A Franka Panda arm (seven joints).
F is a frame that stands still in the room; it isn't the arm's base.
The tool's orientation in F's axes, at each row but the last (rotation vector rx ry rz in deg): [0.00, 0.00, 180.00]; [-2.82, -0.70, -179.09]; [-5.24, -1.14, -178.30]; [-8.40, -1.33, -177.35]
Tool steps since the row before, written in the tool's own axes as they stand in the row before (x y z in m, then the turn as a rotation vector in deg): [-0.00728, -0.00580, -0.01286, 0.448, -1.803, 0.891]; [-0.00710, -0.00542, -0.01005, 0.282, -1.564, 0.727]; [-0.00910, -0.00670, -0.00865, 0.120, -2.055, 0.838]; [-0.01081, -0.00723, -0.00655, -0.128, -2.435, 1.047]
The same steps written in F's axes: [0.00728, 0.00580, -0.01286, -0.448, 1.803, 0.891]; [0.00670, 0.00545, -0.01031, -0.283, 1.565, 0.724]; [0.00838, 0.00683, -0.00925, -0.130, 2.062, 0.819]; [0.00982, 0.00756, -0.00764, 0.120, 2.456, 0.999]
